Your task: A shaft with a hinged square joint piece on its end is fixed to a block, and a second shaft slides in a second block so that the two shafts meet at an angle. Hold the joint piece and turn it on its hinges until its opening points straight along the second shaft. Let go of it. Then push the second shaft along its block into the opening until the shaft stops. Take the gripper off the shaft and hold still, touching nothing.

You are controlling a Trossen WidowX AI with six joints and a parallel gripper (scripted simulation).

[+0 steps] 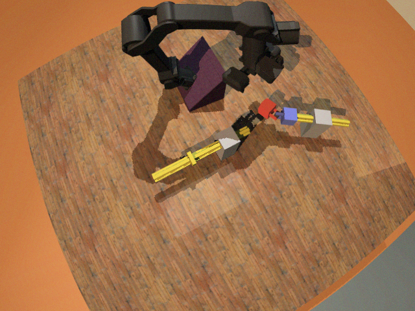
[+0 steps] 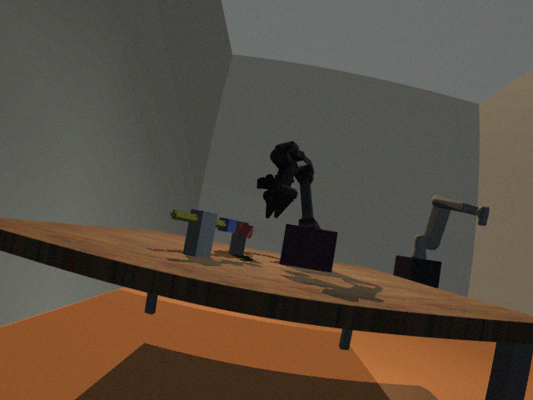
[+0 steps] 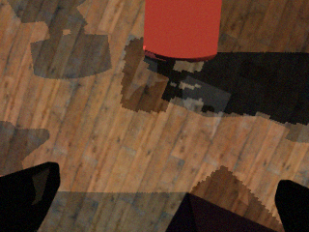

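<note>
My gripper tip is now 80 mm short of the red joint piece, 60 mm above it and 20 mm to the right of it.
</note>
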